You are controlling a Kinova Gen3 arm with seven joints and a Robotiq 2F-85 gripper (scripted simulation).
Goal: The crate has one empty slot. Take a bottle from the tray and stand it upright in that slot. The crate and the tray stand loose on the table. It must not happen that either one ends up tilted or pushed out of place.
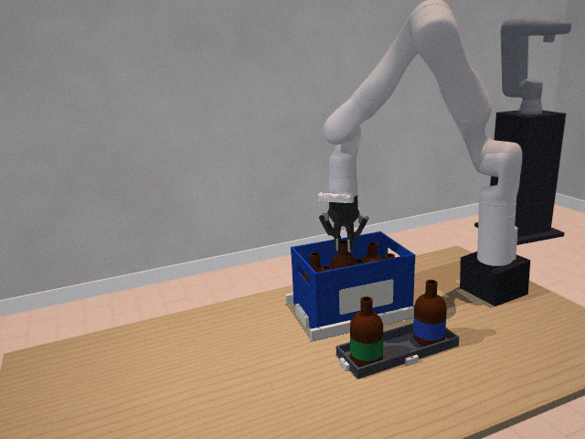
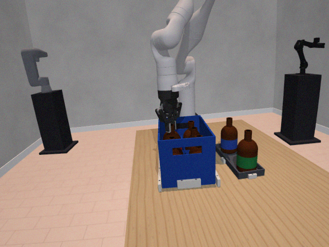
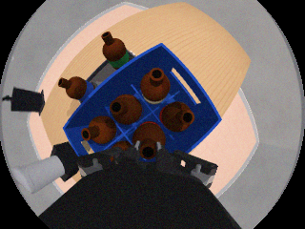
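My gripper is now 70 mm above the red-banded bottle. From my hand the other things lie so: dark tray: 260 mm to the left, 160 mm below, 20 mm behind; blue crate: 90 mm below, 40 mm to the left.
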